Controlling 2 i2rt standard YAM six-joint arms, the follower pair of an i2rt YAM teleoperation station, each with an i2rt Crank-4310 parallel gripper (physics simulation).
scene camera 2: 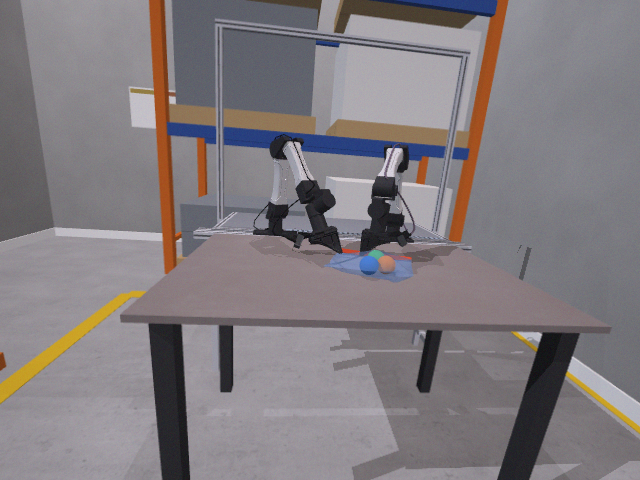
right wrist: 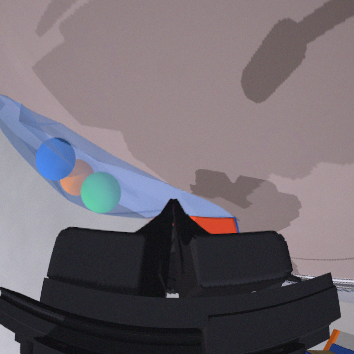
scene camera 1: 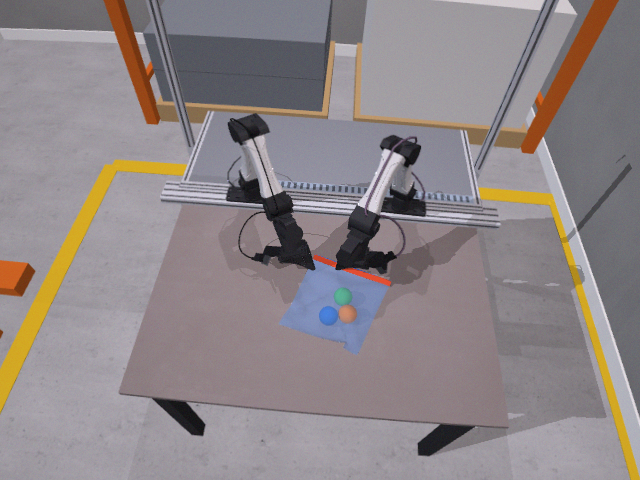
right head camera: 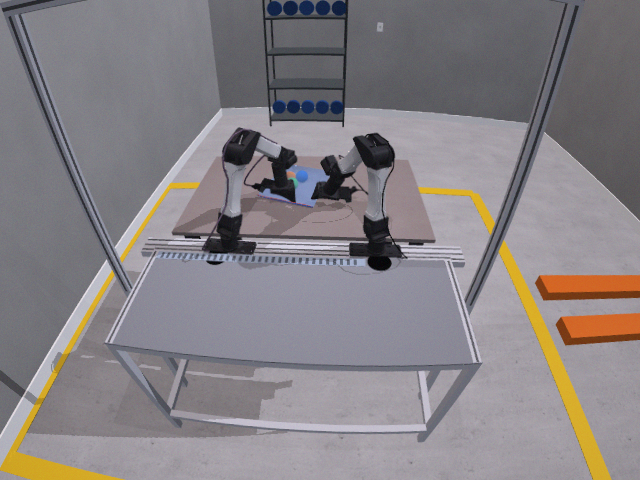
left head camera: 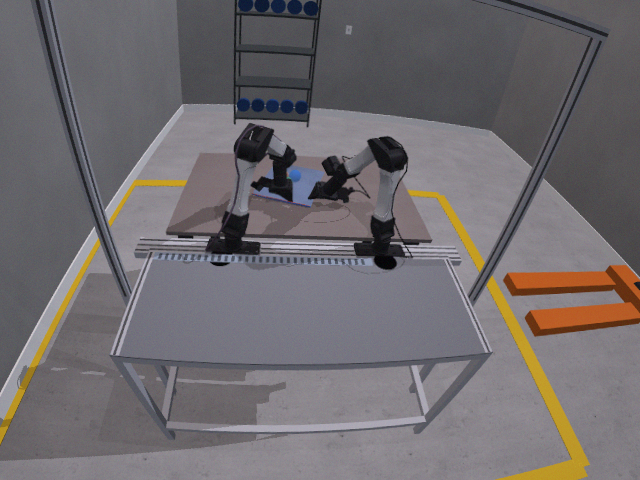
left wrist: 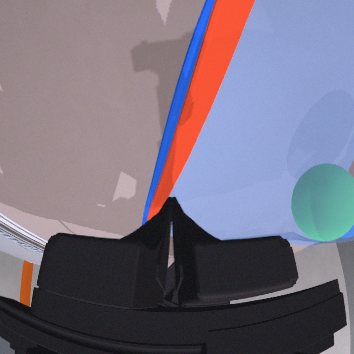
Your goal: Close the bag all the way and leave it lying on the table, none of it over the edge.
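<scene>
The translucent blue bag [left head camera: 312,181] [right head camera: 317,180] [scene camera 1: 310,304] [left wrist: 260,125] [right wrist: 135,187] lies slanted on the table, within its edges. Its red strip [scene camera 1: 369,277] [left wrist: 212,65] [right wrist: 215,225] faces the arms. In the left wrist view a blue lip [left wrist: 175,115] shows beside the red strip, apart from it farther up. Green [scene camera 1: 342,296], orange [scene camera 1: 347,314] and blue [scene camera 1: 328,315] balls lie in the bag. My left gripper [scene camera 1: 338,267] [left wrist: 171,199] is shut on the strip, part way along it. My right gripper [scene camera 1: 313,268] [right wrist: 173,201] is shut on the bag near the strip's end; the fingertips hide the pinch.
The brown table [scene camera 1: 217,335] [scene camera 2: 248,289] carries the bag. The two grippers stand close together. The metal rail [scene camera 1: 330,202] and the grey bench [left head camera: 299,310] lie on the arms' base side. Frame posts [left head camera: 537,170] rise beside the bench.
</scene>
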